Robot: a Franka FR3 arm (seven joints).
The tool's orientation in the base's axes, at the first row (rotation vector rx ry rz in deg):
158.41, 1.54, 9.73
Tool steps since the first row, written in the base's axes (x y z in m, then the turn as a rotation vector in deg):
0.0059, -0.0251, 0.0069, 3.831, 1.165, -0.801
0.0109, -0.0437, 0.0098, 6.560, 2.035, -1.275
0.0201, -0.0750, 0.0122, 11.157, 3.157, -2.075
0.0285, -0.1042, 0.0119, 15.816, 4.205, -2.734
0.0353, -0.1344, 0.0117, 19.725, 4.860, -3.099
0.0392, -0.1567, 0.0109, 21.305, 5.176, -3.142
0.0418, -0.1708, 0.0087, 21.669, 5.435, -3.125
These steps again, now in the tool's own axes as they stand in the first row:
0.0056, 0.0259, 0.0034, 3.758, -1.390, 0.786
0.0102, 0.0442, 0.0080, 6.448, -2.382, 1.242
0.0183, 0.0742, 0.0183, 10.965, -3.735, 2.136
0.0254, 0.1013, 0.0301, 15.557, -4.967, 2.934
0.0309, 0.1293, 0.0420, 19.422, -5.724, 3.511
0.0337, 0.1498, 0.0513, 20.998, -6.039, 3.629
0.0355, 0.1621, 0.0587, 21.372, -6.276, 3.564

